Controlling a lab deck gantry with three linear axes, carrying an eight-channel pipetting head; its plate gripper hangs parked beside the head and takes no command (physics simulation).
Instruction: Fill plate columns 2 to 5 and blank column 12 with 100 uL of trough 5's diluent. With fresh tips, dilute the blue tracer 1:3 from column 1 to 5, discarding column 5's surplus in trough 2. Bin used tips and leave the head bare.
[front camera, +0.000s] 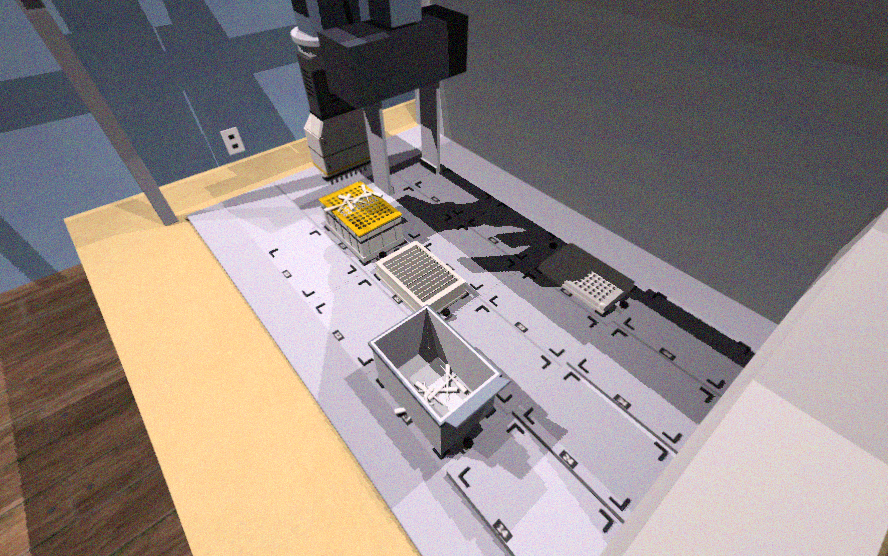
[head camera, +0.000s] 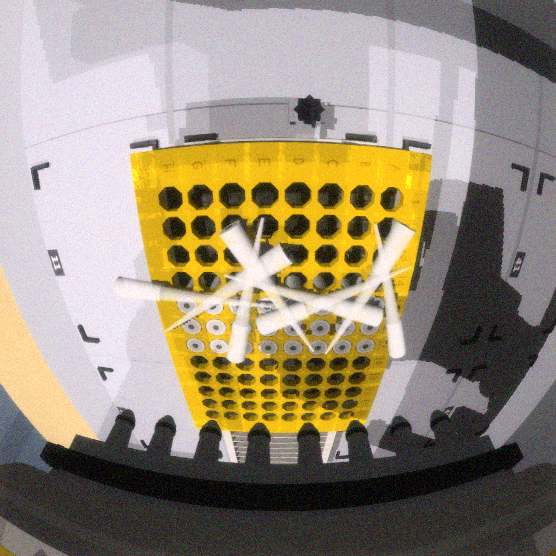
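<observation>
The bare pipetting head (front camera: 338, 147) hangs above the far end of the yellow tip rack (front camera: 380, 218) (head camera: 280, 165); its eight dark nozzles (head camera: 259, 440) carry no tips. Several loose white tips (front camera: 357, 198) (head camera: 324, 302) lie crossed on top of the rack. Three rows of seated tips show partly beneath them. The ribbed trough reservoir (front camera: 422, 278) stands beside the rack. The well plate (front camera: 596, 291) lies partly in shadow at the right; its liquids cannot be made out. The grey bin (front camera: 409, 383) holds several used tips (front camera: 445, 386). The parked gripper (front camera: 406, 178) is open, its paddles apart with nothing between.
A small white piece (front camera: 399, 411), perhaps a loose tip, lies outside the bin at its left side. Low rails (front camera: 622, 400) and black corner marks run across the deck. A grey post (front camera: 108, 117) stands at the left. A pale panel (front camera: 786, 419) blocks the right foreground.
</observation>
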